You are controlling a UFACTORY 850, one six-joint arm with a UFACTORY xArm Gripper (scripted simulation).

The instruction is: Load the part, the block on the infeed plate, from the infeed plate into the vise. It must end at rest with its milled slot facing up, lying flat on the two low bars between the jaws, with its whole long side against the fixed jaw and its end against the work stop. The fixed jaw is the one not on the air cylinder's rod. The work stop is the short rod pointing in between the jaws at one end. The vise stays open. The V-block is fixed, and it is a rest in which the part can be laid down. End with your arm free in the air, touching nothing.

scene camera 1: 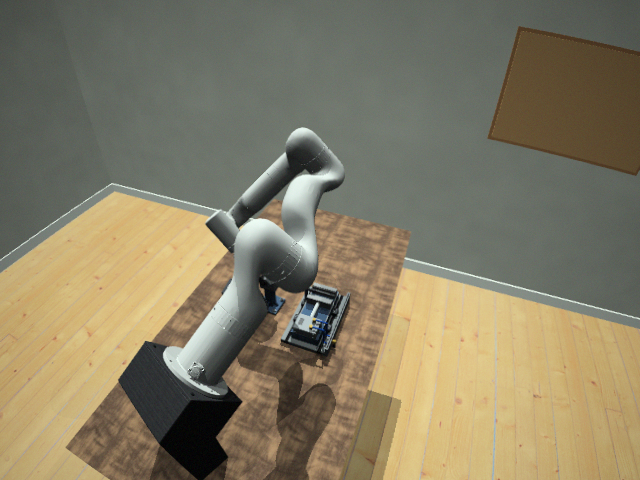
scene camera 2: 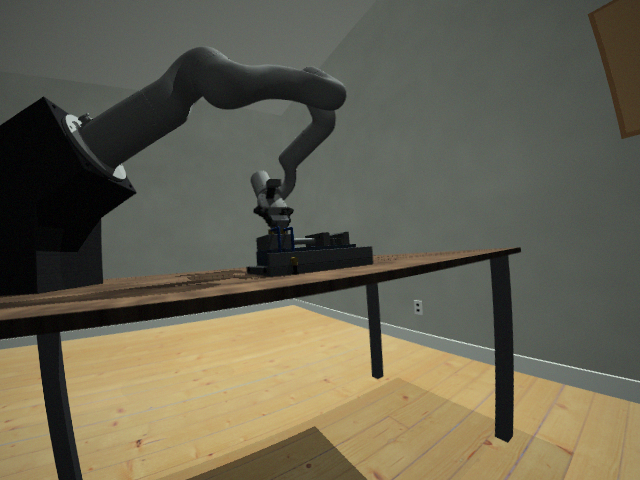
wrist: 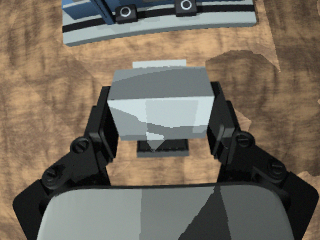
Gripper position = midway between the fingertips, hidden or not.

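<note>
Part [wrist: 162,103] in sight. My gripper [wrist: 161,99], [scene camera 2: 279,223].
</note>
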